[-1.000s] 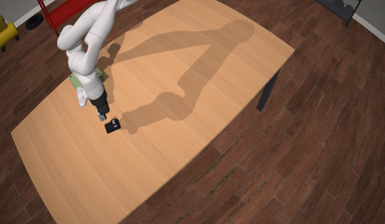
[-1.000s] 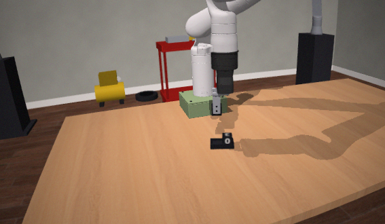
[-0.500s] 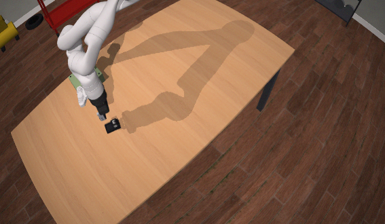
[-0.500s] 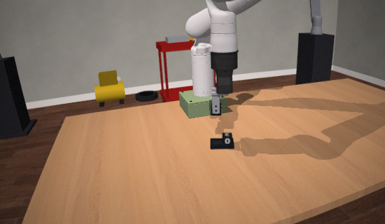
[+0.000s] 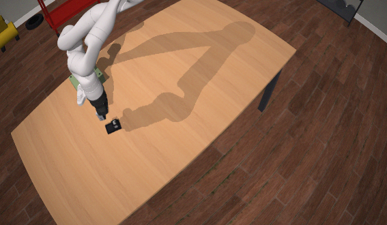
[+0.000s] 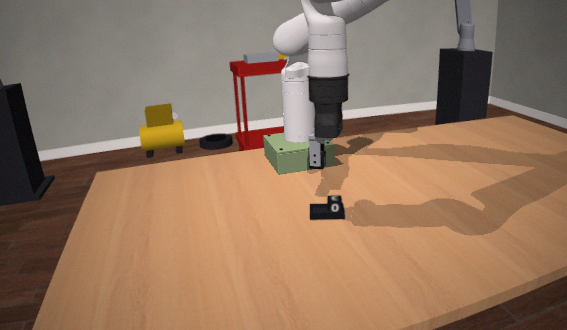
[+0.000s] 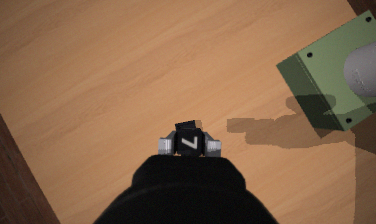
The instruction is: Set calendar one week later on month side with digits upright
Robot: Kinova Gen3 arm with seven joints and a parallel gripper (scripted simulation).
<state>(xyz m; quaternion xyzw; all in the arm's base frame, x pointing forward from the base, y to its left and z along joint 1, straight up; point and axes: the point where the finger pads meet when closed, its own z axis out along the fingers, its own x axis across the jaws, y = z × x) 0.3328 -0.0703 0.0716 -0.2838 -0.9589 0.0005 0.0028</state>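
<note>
My gripper is now 13 cm above the black calendar tray, 2 cm to the right of it and 1 cm short of it.
</note>
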